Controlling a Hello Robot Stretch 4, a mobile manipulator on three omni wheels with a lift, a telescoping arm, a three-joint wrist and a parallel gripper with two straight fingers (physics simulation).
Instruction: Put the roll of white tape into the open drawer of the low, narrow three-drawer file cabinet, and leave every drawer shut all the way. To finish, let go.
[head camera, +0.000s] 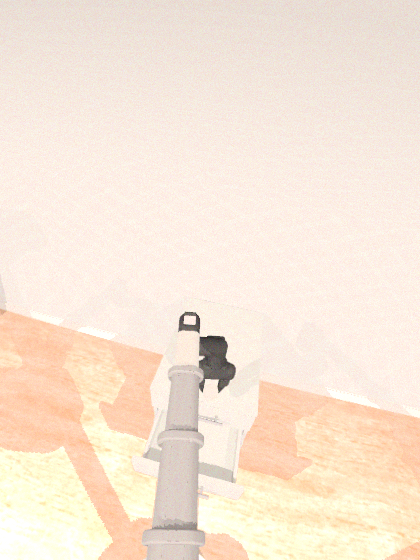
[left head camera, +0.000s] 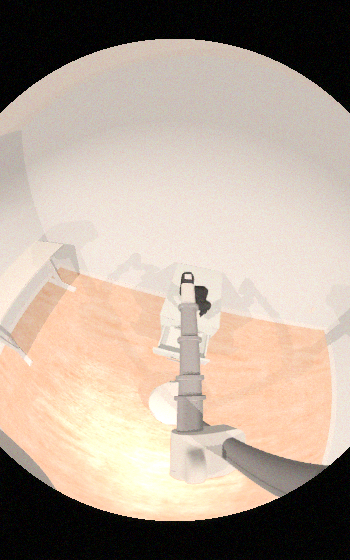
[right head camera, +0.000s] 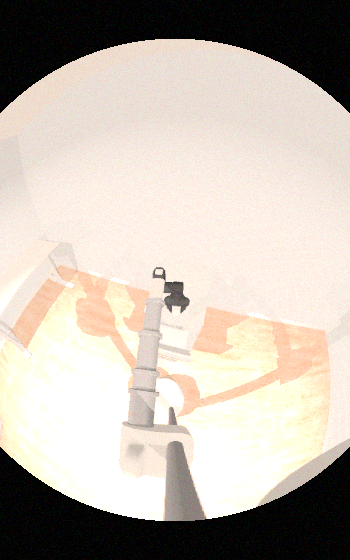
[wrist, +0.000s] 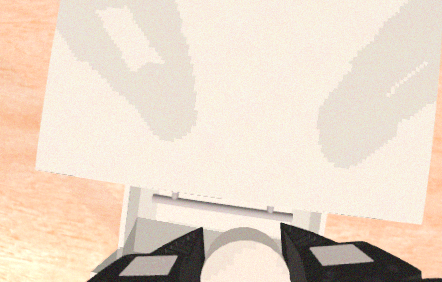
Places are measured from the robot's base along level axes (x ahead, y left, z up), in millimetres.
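Pixels of known places: gripper, fingertip midpoint: (head camera: 210, 390) (right head camera: 175, 311) (wrist: 242, 244); robot's base, origin of the base link: (left head camera: 172, 401) (right head camera: 160, 398).
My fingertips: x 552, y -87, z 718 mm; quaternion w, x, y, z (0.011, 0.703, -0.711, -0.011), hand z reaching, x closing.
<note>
Ahead of a thing's pixels: the offset from my fingertips to its top centre. "pt": to the spot under its first point.
The white tape roll @(dz +24, dx -14, dy +0 mm) (head camera: 211, 386) (right head camera: 176, 309) (wrist: 245, 262) is held between the two black fingers of my gripper (head camera: 211, 390) (right head camera: 176, 311) (wrist: 242, 244), which is shut on it. In the left head view the arm hides the roll. The low white file cabinet (head camera: 240, 325) (left head camera: 215, 282) (right head camera: 196, 320) (wrist: 250, 100) stands against the wall. Its open drawer (head camera: 215, 447) (left head camera: 165, 352) (right head camera: 175, 351) (wrist: 150, 227) sticks out at the front, below a shut drawer's bar handle @(pt dz -223, dx -1, dy -24 mm) (head camera: 210, 419) (wrist: 220, 207). The gripper is above the cabinet's front part; in the wrist view the roll overlaps the open drawer. Height above it is unclear.
A white table (left head camera: 30, 275) (right head camera: 30, 280) stands at the left by the wall. A round white object (left head camera: 162, 403) (right head camera: 171, 394) is on the floor in front of the drawer, partly behind the arm (head camera: 180, 475) (left head camera: 190, 360) (right head camera: 147, 350). The wall (head camera: 210, 175) rises behind the cabinet.
</note>
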